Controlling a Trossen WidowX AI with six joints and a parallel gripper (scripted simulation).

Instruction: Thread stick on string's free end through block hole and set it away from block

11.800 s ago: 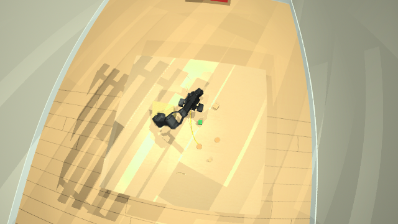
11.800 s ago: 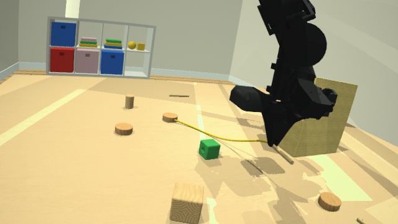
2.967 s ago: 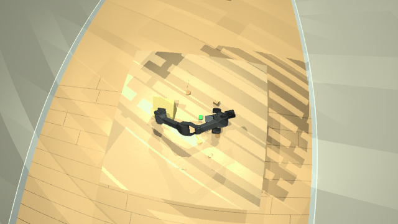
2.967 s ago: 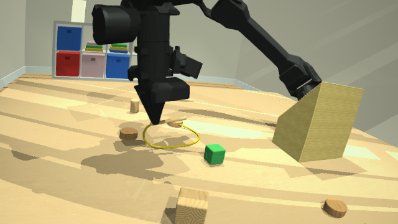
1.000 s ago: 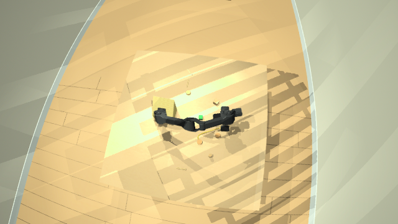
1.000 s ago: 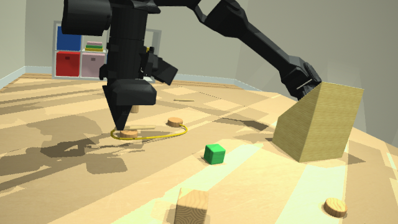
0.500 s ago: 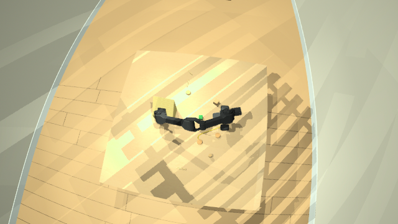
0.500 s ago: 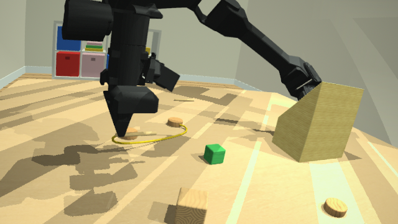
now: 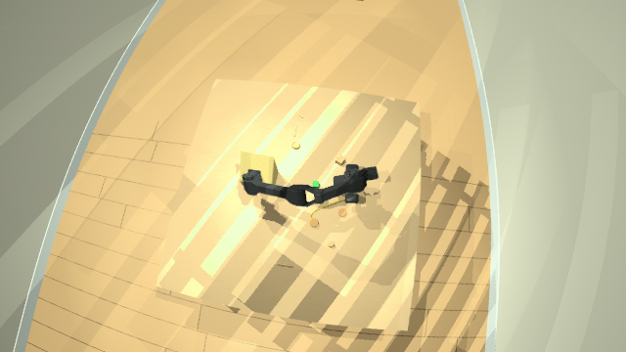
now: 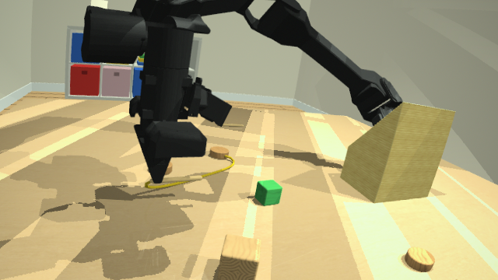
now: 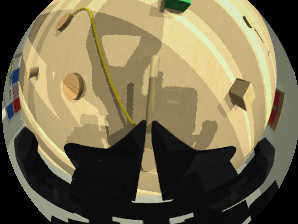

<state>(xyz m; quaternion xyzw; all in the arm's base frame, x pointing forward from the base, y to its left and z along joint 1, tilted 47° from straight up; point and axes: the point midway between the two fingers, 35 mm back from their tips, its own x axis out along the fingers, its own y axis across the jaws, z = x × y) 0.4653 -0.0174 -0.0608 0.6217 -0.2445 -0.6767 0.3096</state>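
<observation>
The green cube is 170 mm behind my gripper tip and 20 mm below it. Also, from my gripper tip: wooden block (70 mm behind, 150 mm to the left, 20 mm below); then peg (50 mm behind, 290 mm to the right, 20 mm below); then round wooden button (150 mm behind, 190 mm to the right, 30 mm below).
</observation>
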